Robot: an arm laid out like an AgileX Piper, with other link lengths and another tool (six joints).
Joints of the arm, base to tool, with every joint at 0 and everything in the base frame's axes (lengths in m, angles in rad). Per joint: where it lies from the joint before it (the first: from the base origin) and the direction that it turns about. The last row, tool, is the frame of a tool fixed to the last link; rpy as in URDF.
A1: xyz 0 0 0.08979 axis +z
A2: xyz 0 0 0 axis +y
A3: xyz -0.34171 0 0.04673 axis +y
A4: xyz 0.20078 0 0.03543 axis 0.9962 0 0.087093
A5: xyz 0 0 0 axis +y
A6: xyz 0.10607 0 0.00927 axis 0.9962 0 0.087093
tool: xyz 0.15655 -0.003 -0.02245 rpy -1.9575 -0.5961 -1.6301
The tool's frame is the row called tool.
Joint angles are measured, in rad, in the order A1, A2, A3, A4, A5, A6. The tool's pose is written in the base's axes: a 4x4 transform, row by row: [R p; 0 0 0 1], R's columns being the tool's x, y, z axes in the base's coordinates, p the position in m. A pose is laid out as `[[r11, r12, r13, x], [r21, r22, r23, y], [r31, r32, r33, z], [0, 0, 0, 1]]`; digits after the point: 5 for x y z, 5 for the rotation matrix.
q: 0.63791 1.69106 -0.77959 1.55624 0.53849 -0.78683
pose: [[0.67765, -0.70779, -0.19956, 0.19817], [-0.55121, -0.66851, 0.49926, 0.33756], [-0.48678, -0.22832, -0.84316, 0.11079], [0, 0, 0, 1]]
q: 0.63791 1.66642 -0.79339 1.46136 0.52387 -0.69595
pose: [[0.68184, -0.70590, -0.19183, 0.19732], [-0.56241, -0.67357, 0.47957, 0.33159], [-0.46774, -0.21911, -0.85628, 0.11432], [0, 0, 0, 1]]
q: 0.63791 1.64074 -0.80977 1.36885 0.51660 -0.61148
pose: [[0.69076, -0.70025, -0.18028, 0.19682], [-0.56817, -0.67985, 0.46366, 0.32645], [-0.44724, -0.21785, -0.86748, 0.11971], [0, 0, 0, 1]]
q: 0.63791 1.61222 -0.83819 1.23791 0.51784 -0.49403
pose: [[0.70368, -0.69052, -0.16740, 0.19653], [-0.57309, -0.69087, 0.44076, 0.32030], [-0.42000, -0.21421, -0.88188, 0.12662], [0, 0, 0, 1]]
